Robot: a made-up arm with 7 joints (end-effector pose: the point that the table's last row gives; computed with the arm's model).
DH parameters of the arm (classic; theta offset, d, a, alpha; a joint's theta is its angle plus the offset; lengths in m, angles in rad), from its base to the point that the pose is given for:
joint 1: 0 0.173 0 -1.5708
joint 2: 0 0 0 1.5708
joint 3: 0 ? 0.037 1.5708
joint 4: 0 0 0.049 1.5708
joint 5: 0 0.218 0 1.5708
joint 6: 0 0 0.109 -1.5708
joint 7: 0 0.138 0 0
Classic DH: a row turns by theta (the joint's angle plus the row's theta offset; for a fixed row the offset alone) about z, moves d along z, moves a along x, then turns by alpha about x.
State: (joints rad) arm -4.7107 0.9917 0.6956 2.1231 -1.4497 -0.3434 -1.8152
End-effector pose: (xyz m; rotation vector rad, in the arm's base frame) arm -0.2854 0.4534 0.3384 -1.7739 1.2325 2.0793
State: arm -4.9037 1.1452 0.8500 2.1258 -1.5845 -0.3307 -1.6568
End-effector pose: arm -0.2167 0.4945 0.2947 -1.6215 1.5691 2.1276
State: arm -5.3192 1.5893 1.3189 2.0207 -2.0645 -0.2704 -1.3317
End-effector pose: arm -0.0785 0.5100 0.2037 0.9845 -1.8349 -2.0392
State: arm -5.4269 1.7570 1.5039 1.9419 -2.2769 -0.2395 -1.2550
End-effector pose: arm -0.0511 0.4937 0.1919 0.8209 -1.7821 -2.0754
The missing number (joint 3, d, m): 0.25
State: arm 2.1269 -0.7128 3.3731 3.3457 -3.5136 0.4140 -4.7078
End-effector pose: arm 0.1764 -0.3349 0.6775 0.0935 0.0509 0.4095
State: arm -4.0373 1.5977 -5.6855 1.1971 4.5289 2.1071 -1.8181
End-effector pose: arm -0.1598 0.1642 -0.1703 -1.7681 0.0772 -0.7562
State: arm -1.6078 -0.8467 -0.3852 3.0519 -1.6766 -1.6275 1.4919
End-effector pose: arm 0.1254 0.2214 0.4521 0.7336 1.0340 0.3364
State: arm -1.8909 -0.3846 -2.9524 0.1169 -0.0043 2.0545 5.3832
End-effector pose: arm -0.0069 -0.0572 0.1818 0.3530 1.0517 -2.4456
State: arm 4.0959 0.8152 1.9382 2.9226 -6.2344 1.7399 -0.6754
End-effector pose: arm -0.0336 -0.3741 0.5898 -2.1960 0.1284 -2.2330
